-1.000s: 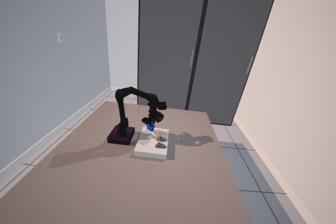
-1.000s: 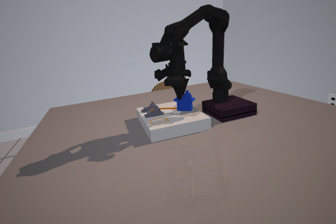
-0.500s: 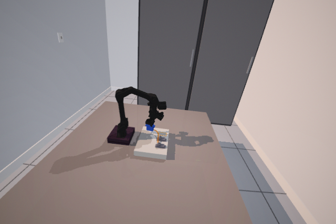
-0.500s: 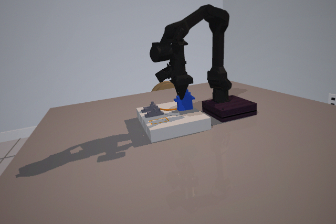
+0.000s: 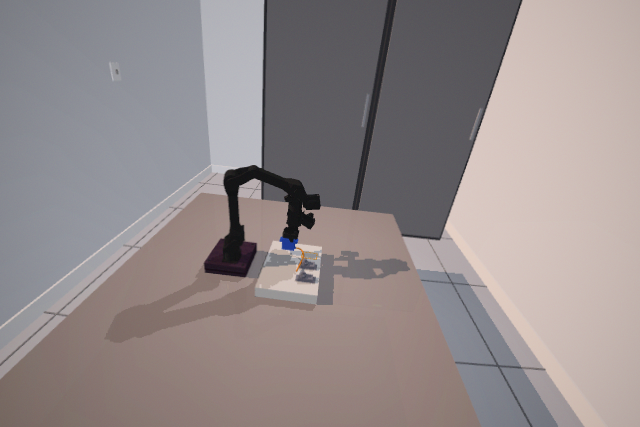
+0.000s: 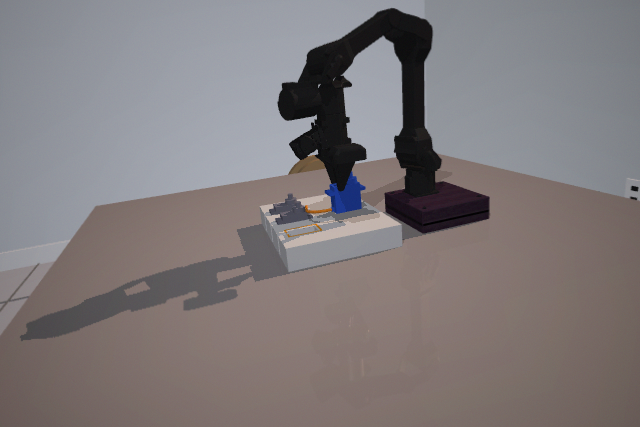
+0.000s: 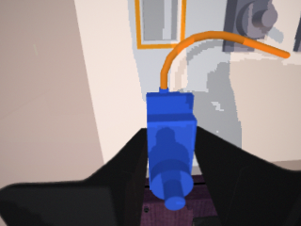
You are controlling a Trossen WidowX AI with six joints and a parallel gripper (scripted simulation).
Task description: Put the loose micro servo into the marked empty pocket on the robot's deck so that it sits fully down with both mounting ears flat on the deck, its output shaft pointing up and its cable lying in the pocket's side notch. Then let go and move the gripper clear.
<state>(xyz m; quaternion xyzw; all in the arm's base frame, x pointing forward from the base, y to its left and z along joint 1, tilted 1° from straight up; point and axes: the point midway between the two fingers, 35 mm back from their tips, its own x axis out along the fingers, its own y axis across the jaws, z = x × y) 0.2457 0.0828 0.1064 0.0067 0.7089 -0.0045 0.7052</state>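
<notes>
Now: the white deck 3 cm behind my gripper tip, 7 cm to the right of it and 10 cm below it.
</notes>
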